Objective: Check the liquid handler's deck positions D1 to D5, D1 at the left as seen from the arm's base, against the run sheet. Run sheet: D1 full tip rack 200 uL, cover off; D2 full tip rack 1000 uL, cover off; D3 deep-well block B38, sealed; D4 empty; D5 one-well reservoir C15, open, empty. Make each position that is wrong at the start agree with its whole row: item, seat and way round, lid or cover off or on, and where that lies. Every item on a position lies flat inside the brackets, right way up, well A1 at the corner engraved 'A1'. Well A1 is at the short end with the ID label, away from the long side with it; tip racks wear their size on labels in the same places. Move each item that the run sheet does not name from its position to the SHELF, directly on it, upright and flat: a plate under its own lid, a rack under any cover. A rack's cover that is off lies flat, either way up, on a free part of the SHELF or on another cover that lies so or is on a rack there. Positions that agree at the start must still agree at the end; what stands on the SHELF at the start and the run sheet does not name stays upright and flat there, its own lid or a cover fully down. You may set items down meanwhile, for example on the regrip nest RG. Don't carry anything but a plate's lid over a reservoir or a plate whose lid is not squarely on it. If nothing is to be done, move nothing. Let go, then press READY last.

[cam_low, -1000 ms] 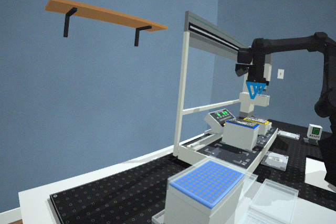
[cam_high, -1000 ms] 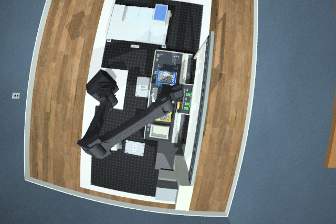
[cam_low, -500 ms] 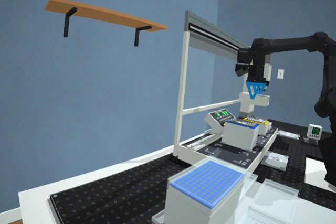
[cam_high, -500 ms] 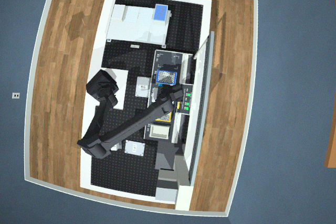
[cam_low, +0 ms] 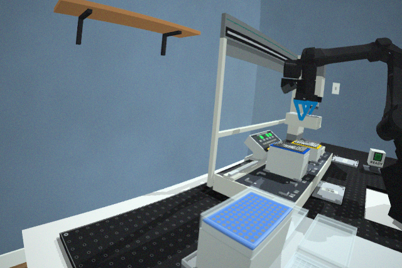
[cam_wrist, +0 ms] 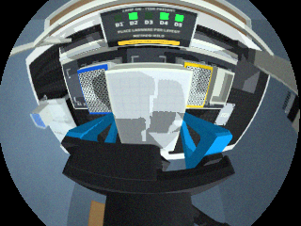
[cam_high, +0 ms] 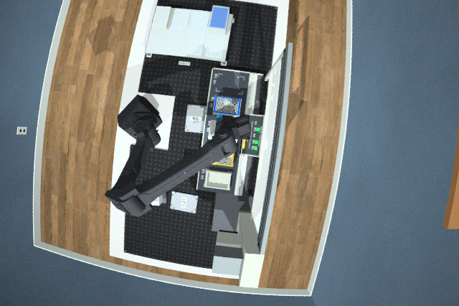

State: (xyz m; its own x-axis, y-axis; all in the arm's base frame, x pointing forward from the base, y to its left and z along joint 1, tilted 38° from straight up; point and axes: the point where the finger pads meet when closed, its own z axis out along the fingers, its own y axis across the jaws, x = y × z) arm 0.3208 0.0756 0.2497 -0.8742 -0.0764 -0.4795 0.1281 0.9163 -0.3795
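The blue-rimmed tip rack is 1 cm ahead of my hand, 12 cm to the left of it and 12 cm below it. Also, from my hand: regrip nest: 15 cm behind, 7 cm to the left, 24 cm below; yellow-rimmed tip rack: 3 cm behind, 13 cm to the right, 14 cm below; white deep-well block: 1 cm below.
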